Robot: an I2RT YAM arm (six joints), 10 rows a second.
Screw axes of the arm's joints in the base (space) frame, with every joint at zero. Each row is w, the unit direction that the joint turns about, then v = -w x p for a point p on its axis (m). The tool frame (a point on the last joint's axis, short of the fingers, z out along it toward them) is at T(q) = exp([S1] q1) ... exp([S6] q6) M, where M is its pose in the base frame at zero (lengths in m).
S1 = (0, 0, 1, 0, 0, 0)
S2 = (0, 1, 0, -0.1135, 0, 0.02)
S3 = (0, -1, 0, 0.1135, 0, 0.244)
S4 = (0, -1, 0, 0.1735, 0, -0.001)
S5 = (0, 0, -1, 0, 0.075, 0)
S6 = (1, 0, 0, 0, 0.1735, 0)
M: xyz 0.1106 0 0.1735 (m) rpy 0 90 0 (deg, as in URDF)
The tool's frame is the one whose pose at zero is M.
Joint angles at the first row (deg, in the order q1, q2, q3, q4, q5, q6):
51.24, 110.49, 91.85, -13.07, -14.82, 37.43
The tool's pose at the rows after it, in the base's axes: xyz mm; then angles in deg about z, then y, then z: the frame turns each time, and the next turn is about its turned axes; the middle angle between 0 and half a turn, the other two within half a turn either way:
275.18, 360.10, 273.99, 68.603, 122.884, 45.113
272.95, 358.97, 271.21, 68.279, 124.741, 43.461
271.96, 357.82, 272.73, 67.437, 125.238, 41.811
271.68, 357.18, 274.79, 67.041, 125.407, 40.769
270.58, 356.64, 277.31, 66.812, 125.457, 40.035
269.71, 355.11, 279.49, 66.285, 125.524, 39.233
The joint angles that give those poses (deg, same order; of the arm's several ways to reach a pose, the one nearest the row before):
51.50, 110.48, 90.79, -14.39, -14.30, 35.63
51.69, 110.40, 90.70, -16.20, -13.57, 33.83
51.76, 110.08, 90.77, -16.96, -12.75, 32.61
51.77, 109.91, 91.05, -17.53, -12.40, 31.78
51.85, 109.61, 91.23, -18.01, -12.14, 31.23
51.86, 109.17, 91.14, -18.37, -11.70, 30.73

